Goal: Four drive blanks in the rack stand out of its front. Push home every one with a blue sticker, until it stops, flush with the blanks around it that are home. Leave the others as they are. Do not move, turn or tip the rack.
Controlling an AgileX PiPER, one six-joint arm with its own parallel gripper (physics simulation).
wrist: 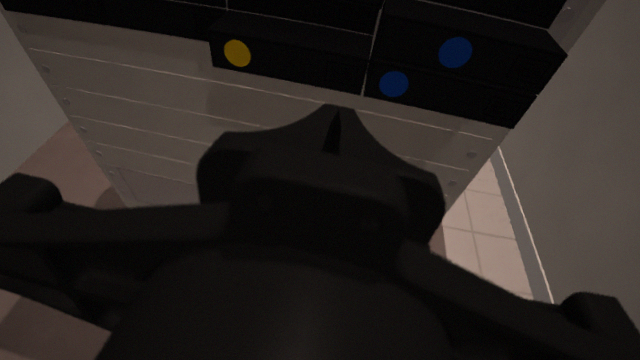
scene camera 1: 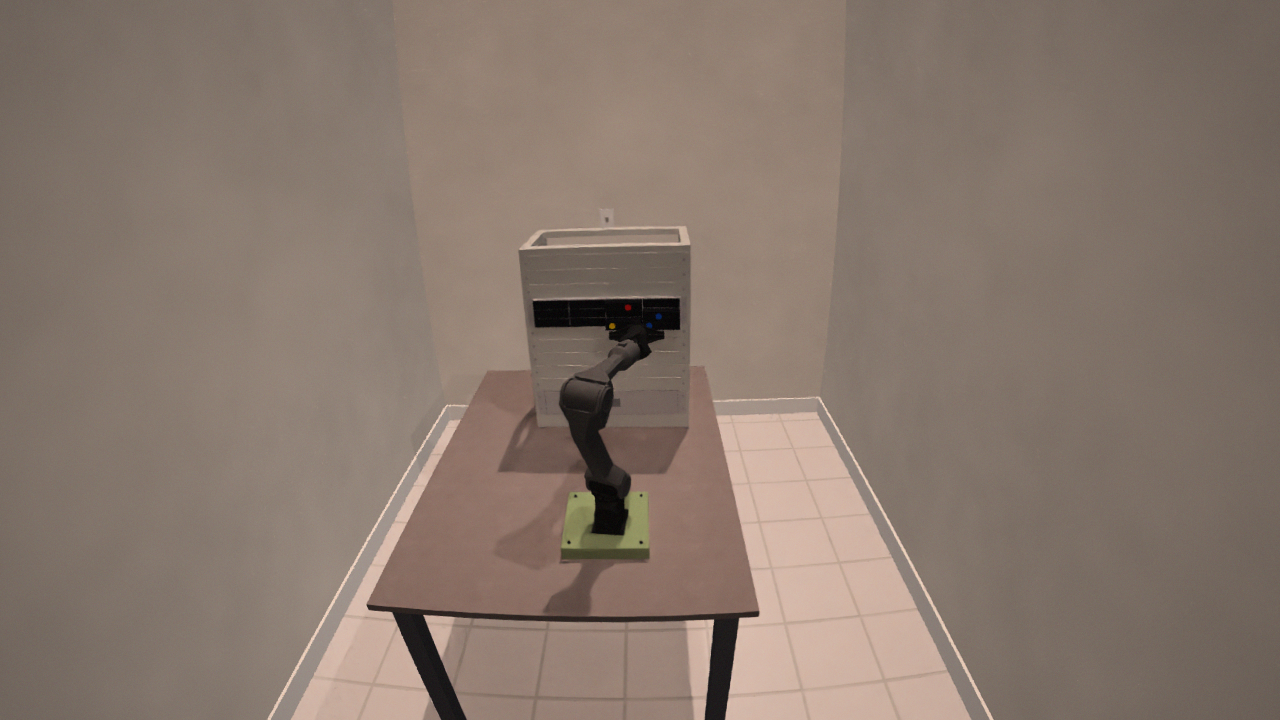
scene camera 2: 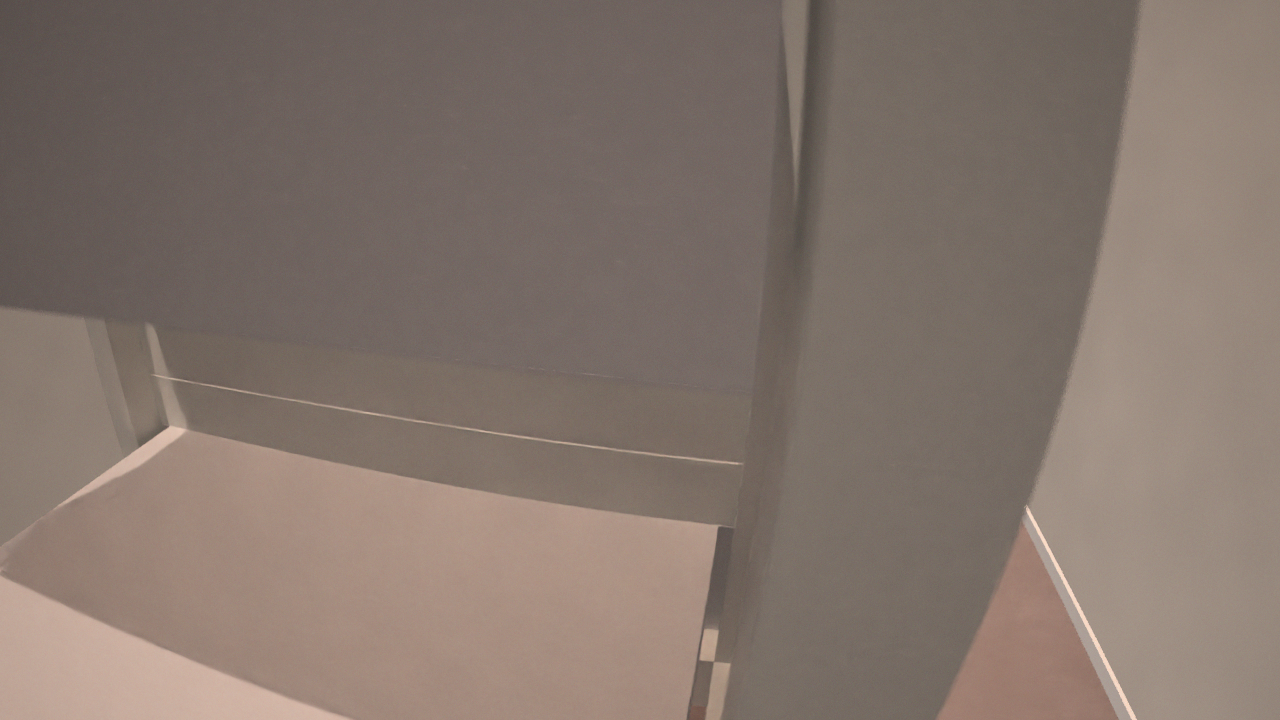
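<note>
The pale rack [scene camera 1: 554,268] [wrist: 150,85] stands upright with black drive blanks across its front. Two blanks with blue stickers, an upper one [scene camera 1: 658,316] [wrist: 455,52] and a lower one [scene camera 1: 648,325] [wrist: 394,83], stand out at the right, their faces about level with each other. The yellow-stickered blank [scene camera 1: 612,325] [wrist: 237,53] stands out left of the lower blue one. The red-stickered blank [scene camera 1: 627,307] is above; how far it stands out is unclear. My gripper [scene camera 1: 637,329] [wrist: 335,127] is shut and empty, in front of and just below the lower blue blank, apparently not touching.
The arm stands on a green base plate [scene camera 1: 577,532] on the brown table [scene camera 1: 474,537]. Walls are on both sides and behind the rack. Scene camera 2 shows large grey surfaces close up; the blanks and my gripper do not show there.
</note>
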